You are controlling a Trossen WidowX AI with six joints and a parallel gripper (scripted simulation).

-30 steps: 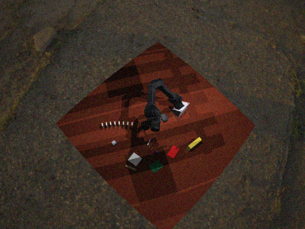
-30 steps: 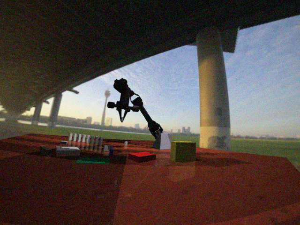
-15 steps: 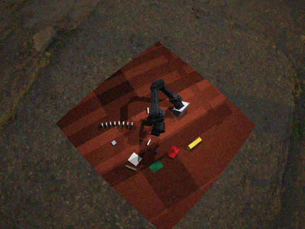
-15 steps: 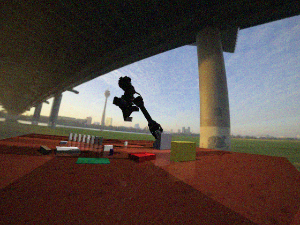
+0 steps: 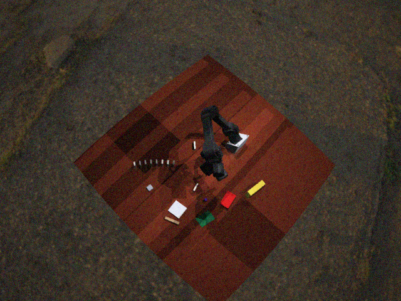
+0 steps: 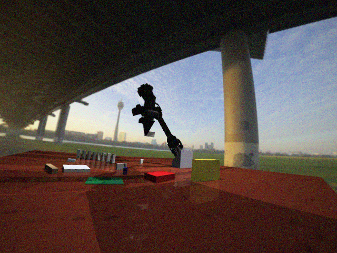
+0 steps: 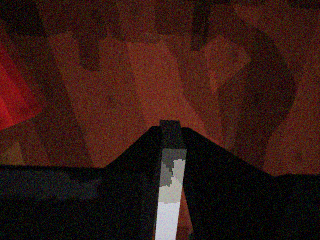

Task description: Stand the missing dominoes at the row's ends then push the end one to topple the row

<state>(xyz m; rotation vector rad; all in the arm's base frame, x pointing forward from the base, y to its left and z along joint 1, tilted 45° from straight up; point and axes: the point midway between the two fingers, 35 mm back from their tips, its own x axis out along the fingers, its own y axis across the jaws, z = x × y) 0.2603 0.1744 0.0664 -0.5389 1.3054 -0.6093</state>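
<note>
Right now my gripper tip is 1 cm past the red block, 18 cm to the right of it and 16 cm above it. From my gripper tip the other things lie so: green tile 17 cm ahead, 18 cm to the left, 17 cm below; then white slab 27 cm ahead, 4 cm to the left, 16 cm below; then purple piece 10 cm ahead, 9 cm to the left, 16 cm below.
</note>
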